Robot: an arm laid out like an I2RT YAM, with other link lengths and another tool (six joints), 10 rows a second.
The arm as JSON. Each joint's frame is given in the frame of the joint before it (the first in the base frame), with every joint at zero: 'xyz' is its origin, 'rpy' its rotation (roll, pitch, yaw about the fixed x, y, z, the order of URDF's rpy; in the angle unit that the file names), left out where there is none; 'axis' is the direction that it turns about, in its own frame. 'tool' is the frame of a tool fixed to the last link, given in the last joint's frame.
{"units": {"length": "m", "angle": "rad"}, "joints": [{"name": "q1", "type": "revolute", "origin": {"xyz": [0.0, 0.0, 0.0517], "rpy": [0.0, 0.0, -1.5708]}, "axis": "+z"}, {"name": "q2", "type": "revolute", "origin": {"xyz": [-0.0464, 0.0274, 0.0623], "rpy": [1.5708, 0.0, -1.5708]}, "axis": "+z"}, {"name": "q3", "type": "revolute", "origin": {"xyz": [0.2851, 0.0, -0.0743], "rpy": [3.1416, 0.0, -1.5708]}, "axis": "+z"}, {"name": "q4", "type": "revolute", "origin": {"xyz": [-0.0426, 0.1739, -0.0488]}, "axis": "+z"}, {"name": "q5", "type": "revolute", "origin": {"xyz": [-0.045, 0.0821, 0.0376], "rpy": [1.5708, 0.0, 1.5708]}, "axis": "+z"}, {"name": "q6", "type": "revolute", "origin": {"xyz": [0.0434, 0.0, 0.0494], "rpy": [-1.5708, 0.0, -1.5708]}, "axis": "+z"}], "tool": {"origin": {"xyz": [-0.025, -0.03, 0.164], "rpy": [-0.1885, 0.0, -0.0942]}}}
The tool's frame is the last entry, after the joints.
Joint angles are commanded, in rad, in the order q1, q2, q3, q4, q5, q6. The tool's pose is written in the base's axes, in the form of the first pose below.
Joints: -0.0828, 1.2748, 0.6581, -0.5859, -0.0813, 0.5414
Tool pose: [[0.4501 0.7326 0.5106 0.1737], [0.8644 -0.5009 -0.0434 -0.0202], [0.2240 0.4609 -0.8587 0.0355], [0 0 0 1]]
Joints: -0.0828, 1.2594, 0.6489, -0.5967, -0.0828, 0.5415
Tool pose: [[0.4508 0.7349 0.5067 0.1686], [0.8642 -0.5014 -0.0416 -0.0195], [0.2235 0.4567 -0.8611 0.0349], [0 0 0 1]]
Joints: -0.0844, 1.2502, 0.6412, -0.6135, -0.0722, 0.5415
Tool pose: [[0.4588 0.7395 0.4926 0.1617], [0.8637 -0.5014 -0.0517 -0.0214], [0.2088 0.4491 -0.8687 0.0333], [0 0 0 1]]
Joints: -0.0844, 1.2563, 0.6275, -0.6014, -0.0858, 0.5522
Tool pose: [[0.4650 0.7399 0.4861 0.1600], [0.8575 -0.5130 -0.0395 -0.0180], [0.2201 0.4352 -0.8730 0.0303], [0 0 0 1]]
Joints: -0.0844, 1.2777, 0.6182, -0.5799, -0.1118, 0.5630
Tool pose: [[0.4682 0.7424 0.4792 0.1613], [0.8501 -0.5264 -0.0150 -0.0123], [0.2411 0.4144 -0.8776 0.0270], [0 0 0 1]]
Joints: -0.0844, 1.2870, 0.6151, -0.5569, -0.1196, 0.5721
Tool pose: [[0.4707 0.7349 0.4882 0.1660], [0.8449 -0.5348 -0.0096 -0.0107], [0.2541 0.4170 -0.8727 0.0264], [0 0 0 1]]
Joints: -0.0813, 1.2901, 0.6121, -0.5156, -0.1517, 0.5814
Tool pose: [[0.4557 0.7226 0.5198 0.1767], [0.8393 -0.5434 0.0196 -0.0041], [0.2966 0.4273 -0.8541 0.0286], [0 0 0 1]]
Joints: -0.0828, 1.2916, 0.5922, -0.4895, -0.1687, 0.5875
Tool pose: [[0.4548 0.7200 0.5242 0.1768], [0.8335 -0.5514 0.0342 -0.0006], [0.3137 0.4214 -0.8509 0.0260], [0 0 0 1]]
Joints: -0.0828, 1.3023, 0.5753, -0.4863, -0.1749, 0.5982
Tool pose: [[0.4690 0.7261 0.5028 0.1706], [0.8263 -0.5617 0.0404 0.0016], [0.3117 0.3965 -0.8635 0.0211], [0 0 0 1]]
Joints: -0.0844, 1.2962, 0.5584, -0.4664, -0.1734, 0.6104
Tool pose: [[0.4778 0.7156 0.5095 0.1706], [0.8193 -0.5723 0.0355 0.0015], [0.3170 0.4004 -0.8597 0.0196], [0 0 0 1]]
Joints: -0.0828, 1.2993, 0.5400, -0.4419, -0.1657, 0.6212
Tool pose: [[0.4866 0.7089 0.5106 0.1703], [0.8150 -0.5788 0.0269 0.0006], [0.3146 0.4031 -0.8594 0.0164], [0 0 0 1]]
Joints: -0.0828, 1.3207, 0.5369, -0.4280, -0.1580, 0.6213
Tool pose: [[0.4923 0.7117 0.5010 0.1710], [0.8156 -0.5783 0.0201 -0.0010], [0.3040 0.3987 -0.8652 0.0134], [0 0 0 1]]
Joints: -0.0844, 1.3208, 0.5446, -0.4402, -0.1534, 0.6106
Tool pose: [[0.4879 0.7170 0.4978 0.1704], [0.8212 -0.5704 0.0167 -0.0026], [0.2960 0.4006 -0.8671 0.0141], [0 0 0 1]]
